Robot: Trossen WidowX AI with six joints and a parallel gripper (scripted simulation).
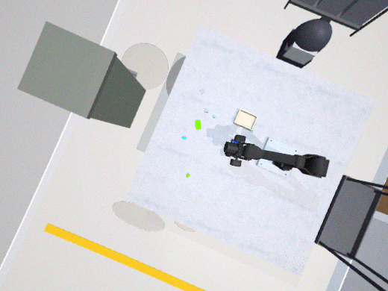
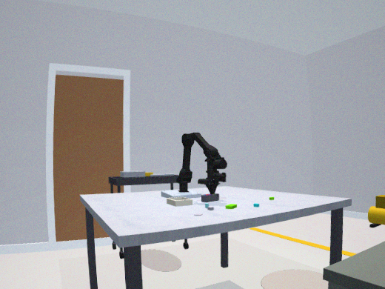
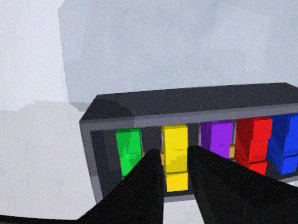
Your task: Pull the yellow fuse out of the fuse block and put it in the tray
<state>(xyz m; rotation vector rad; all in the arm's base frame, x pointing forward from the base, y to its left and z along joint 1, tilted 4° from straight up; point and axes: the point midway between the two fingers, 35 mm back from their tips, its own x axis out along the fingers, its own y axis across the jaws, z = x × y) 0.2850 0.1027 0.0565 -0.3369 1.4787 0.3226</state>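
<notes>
Right now my gripper tip is 10 mm past the green fuse, 20 mm to the right of it and 10 mm above it. Also, from my gripper tip: red fuse (20 mm ahead, 30 mm to the right, 10 mm below); purple fuse (10 mm ahead, 20 mm to the right, 10 mm below); yellow fuse (10 mm below).
</notes>
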